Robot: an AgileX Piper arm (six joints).
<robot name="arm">
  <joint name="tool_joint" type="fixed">
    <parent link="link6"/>
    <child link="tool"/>
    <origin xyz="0 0 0" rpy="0 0 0"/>
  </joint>
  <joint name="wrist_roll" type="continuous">
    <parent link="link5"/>
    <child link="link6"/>
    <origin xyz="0 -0.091 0" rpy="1.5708 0 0"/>
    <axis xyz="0 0 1"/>
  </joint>
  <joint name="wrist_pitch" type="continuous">
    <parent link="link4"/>
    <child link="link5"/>
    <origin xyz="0 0 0" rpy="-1.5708 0 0"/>
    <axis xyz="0 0 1"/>
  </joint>
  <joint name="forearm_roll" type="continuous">
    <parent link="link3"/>
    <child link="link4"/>
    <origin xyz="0.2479 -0.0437 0" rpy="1.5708 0 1.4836"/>
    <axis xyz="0 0 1"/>
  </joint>
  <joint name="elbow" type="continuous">
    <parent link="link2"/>
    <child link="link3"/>
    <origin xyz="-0.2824 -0.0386 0" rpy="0 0 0"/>
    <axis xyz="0 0 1"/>
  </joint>
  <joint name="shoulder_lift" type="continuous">
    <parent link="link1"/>
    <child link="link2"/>
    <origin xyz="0 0 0" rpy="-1.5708 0 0"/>
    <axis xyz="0 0 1"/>
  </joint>
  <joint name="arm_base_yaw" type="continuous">
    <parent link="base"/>
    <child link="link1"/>
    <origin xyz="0 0 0.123" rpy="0 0 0"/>
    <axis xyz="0 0 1"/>
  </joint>
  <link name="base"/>
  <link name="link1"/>
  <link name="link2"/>
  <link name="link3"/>
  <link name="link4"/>
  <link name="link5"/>
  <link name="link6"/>
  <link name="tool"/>
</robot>
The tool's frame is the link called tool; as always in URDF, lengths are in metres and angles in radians. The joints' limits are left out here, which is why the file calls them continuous.
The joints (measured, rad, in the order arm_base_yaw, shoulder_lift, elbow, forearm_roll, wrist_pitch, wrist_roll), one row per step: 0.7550 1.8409 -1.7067 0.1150 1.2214 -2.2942; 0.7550 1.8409 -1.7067 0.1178 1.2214 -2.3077; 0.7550 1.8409 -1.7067 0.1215 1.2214 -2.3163; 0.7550 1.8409 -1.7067 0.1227 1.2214 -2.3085; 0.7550 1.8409 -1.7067 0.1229 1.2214 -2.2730; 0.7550 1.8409 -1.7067 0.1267 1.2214 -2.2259; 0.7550 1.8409 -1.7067 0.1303 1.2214 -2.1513; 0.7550 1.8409 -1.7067 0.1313 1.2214 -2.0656; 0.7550 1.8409 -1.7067 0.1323 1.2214 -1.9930; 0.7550 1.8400 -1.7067 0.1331 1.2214 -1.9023; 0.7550 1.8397 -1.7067 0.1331 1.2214 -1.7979; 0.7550 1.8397 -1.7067 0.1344 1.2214 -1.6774; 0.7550 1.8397 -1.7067 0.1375 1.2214 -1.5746; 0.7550 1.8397 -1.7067 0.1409 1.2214 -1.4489; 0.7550 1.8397 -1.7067 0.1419 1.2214 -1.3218; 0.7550 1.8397 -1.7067 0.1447 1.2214 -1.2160; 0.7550 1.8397 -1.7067 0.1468 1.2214 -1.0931; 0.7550 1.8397 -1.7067 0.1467 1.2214 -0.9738; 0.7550 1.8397 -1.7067 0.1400 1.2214 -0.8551
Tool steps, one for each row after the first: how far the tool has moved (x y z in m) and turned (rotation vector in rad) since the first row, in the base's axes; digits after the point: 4 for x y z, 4 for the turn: -0.0002 0.0002 0.0000 0.0001 -0.0019 0.0127; -0.0004 0.0004 0.0001 0.0016 -0.0018 0.0206; -0.0004 0.0005 0.0001 0.0036 0.0012 0.0132; -0.0005 0.0005 0.0001 0.0087 0.0115 -0.0205; -0.0007 0.0007 0.0001 0.0180 0.0276 -0.0653; -0.0009 0.0010 0.0002 0.0309 0.0516 -0.1361; -0.0009 0.0010 0.0002 0.0434 0.0770 -0.2174; -0.0010 0.0011 0.0002 0.0540 0.0987 -0.2862; -0.0012 0.0010 0.0005 0.0676 0.1250 -0.3721; -0.0012 0.0010 0.0007 0.0821 0.1549 -0.4711; -0.0013 0.0011 0.0007 0.0993 0.1908 -0.5853; -0.0015 0.0012 0.0007 0.1147 0.2233 -0.6828; -0.0017 0.0015 0.0008 0.1330 0.2628 -0.8020; -0.0017 0.0015 0.0008 0.1502 0.3006 -0.9224; -0.0019 0.0017 0.0008 0.1650 0.3341 -1.0228; -0.0020 0.0018 0.0008 0.1816 0.3719 -1.1393; -0.0020 0.0018 0.0008 0.1969 0.4064 -1.2525; -0.0016 0.0014 0.0007 0.2111 0.4336 -1.3650
